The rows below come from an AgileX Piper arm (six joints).
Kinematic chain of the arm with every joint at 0, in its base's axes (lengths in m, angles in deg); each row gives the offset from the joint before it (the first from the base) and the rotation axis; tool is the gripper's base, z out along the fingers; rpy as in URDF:
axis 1: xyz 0 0 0.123 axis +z
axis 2: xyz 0 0 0 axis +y
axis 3: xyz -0.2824 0 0.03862 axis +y
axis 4: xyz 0.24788 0 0.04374 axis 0.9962 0 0.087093
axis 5: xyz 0 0 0 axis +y
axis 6: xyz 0.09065 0 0.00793 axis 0.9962 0 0.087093
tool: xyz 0 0 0 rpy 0 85 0
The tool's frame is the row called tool.
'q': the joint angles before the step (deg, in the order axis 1, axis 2, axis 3, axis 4, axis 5, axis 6). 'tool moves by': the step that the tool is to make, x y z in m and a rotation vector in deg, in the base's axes. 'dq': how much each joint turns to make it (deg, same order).
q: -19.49, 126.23, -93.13, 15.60, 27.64, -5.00
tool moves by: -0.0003, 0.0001, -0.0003, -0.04, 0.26, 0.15
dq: 0.00, 0.01, 0.00, -0.16, 0.23, -0.02
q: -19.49, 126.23, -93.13, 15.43, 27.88, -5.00
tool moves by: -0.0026, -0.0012, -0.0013, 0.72, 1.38, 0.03
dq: -0.31, -0.01, 0.01, -0.02, 1.59, 0.05
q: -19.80, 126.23, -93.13, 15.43, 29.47, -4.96
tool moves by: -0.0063, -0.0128, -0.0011, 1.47, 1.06, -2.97
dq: -1.73, 0.00, 0.00, -0.25, 1.29, 1.98
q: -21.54, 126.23, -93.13, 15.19, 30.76, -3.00
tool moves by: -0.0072, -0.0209, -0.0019, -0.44, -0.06, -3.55
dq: -2.48, 0.26, 0.02, -1.48, -0.77, 1.91
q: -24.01, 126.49, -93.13, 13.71, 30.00, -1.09
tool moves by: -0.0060, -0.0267, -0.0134, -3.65, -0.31, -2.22
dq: -2.73, 1.92, 0.01, -3.58, -3.92, 0.64
